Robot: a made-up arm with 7 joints.
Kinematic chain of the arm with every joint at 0, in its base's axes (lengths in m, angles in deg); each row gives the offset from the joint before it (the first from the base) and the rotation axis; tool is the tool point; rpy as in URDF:
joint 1: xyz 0 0 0.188 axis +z
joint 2: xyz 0 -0.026 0.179 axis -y
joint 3: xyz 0 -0.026 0.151 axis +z
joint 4: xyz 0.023 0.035 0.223 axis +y
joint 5: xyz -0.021 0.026 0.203 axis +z
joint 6: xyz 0 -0.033 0.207 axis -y
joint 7: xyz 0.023 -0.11 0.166 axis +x
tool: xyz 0 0 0 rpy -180 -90 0
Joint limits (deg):
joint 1: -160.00..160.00
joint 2: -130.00..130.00
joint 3: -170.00..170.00
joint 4: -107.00..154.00
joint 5: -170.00..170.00
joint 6: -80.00..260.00
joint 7: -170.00..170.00
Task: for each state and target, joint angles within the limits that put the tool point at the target. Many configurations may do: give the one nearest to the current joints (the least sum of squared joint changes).
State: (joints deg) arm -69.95 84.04 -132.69 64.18 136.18 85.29 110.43
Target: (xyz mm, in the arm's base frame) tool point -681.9 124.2 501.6
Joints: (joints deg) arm -63.90 62.29 -108.13 59.86 146.30 86.96 110.43
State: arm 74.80 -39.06 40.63 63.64 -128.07 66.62 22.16
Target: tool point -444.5 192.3 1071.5
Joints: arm 98.97 -18.14 54.67 51.81 -124.76 55.75 22.16
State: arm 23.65 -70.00 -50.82 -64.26 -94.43 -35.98 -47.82
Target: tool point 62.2 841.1 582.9
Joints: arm 64.46 -85.13 -63.12 -26.80 -101.43 -13.41 -47.82
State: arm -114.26 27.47 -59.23 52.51 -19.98 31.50 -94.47
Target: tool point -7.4 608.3 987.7
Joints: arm -145.76 48.28 -55.45 73.55 -11.49 41.36 -94.47
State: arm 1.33 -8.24 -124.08 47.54 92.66 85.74 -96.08
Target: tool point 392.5 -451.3 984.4
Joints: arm 4.22 -39.32 -99.99 35.53 102.47 60.58 -96.08
